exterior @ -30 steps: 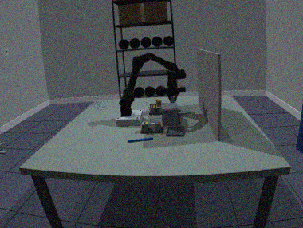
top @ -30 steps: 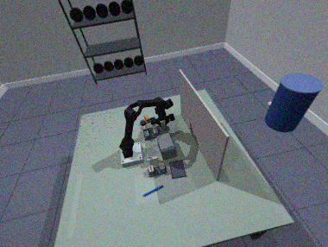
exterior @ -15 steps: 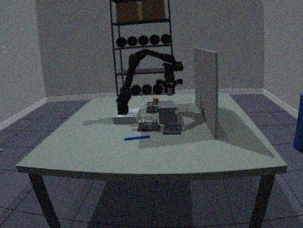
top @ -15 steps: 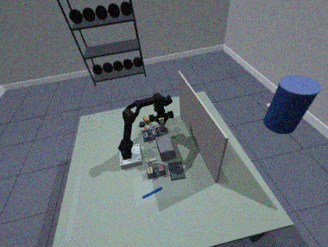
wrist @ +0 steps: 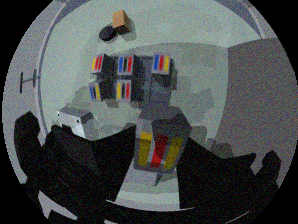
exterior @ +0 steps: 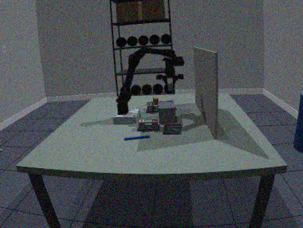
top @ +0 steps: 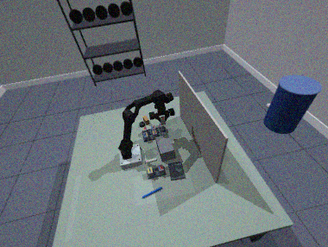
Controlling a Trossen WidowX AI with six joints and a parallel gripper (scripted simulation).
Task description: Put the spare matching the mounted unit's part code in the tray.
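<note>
Now: gripper tip 10 mm short of the tray, 340 mm to the left of it and 160 mm above it. The rest, counted from my gripper tip: tall grey panel 220 mm ahead, 140 mm to the right, 60 mm above; spare 20 mm above.
</note>
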